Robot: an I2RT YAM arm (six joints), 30 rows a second.
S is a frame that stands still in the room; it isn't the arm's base.
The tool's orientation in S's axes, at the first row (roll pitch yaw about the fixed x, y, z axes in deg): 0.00, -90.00, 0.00
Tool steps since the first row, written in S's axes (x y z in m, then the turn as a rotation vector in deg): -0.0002, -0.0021, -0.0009, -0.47, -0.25, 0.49; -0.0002, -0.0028, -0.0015, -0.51, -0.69, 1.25; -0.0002, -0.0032, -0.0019, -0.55, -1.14, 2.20; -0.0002, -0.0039, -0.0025, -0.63, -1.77, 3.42; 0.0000, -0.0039, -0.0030, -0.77, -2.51, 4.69; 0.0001, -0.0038, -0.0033, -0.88, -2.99, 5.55; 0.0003, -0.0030, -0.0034, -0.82, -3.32, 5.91; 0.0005, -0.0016, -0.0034, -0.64, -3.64, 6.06
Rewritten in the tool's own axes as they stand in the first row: -0.0009, -0.0021, 0.0002, 0.49, -0.25, 0.47; -0.0015, -0.0028, 0.0002, 1.25, -0.69, 0.51; -0.0019, -0.0032, 0.0002, 2.20, -1.14, 0.55; -0.0025, -0.0039, 0.0002, 3.42, -1.77, 0.63; -0.0030, -0.0039, 0.0000, 4.69, -2.51, 0.77; -0.0033, -0.0038, -0.0001, 5.55, -2.99, 0.88; -0.0034, -0.0030, -0.0003, 5.91, -3.32, 0.82; -0.0034, -0.0016, -0.0005, 6.06, -3.64, 0.64
